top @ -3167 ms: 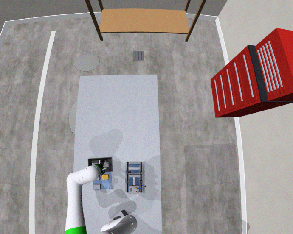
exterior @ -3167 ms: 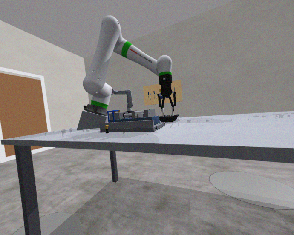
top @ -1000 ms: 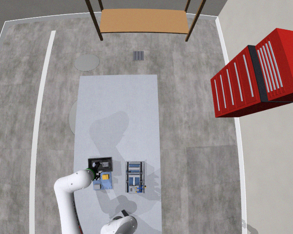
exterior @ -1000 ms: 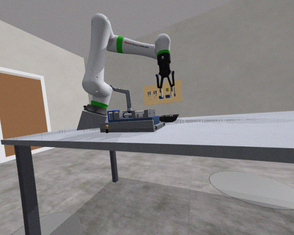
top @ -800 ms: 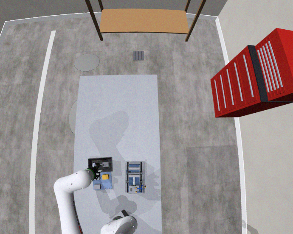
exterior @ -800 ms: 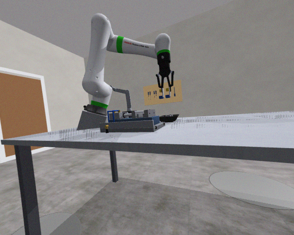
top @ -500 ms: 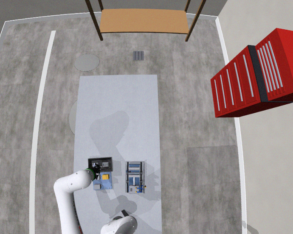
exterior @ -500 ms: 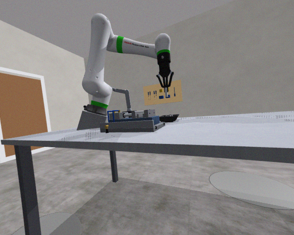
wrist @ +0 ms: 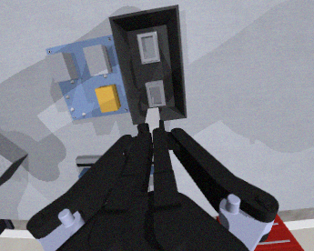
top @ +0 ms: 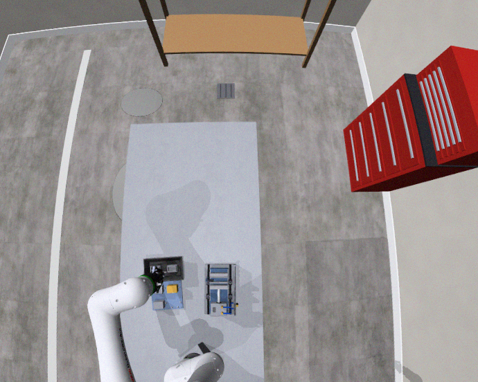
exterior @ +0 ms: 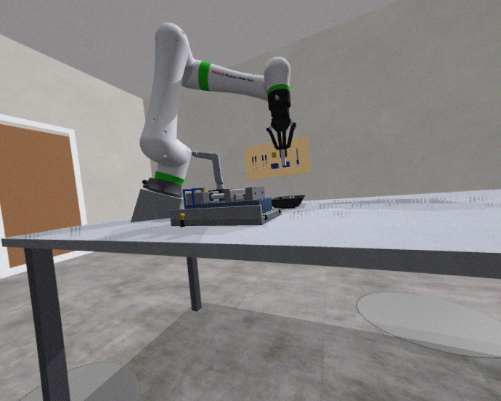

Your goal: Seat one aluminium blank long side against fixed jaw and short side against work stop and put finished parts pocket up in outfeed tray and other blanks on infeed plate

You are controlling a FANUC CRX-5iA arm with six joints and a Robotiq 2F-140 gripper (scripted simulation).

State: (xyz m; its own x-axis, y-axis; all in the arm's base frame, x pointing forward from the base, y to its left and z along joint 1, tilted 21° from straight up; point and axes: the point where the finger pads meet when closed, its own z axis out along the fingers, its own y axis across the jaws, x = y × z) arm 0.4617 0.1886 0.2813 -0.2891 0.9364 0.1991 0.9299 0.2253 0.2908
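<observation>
The blue infeed plate is 17 cm behind my hand and 21 cm below it. Round my hand: hose-end block (15 cm behind, 32 cm to the right, 14 cm below); black work stop rod (24 cm to the right, 12 cm below); brass blank (12 cm behind, 3 cm to the right, 19 cm below).
</observation>
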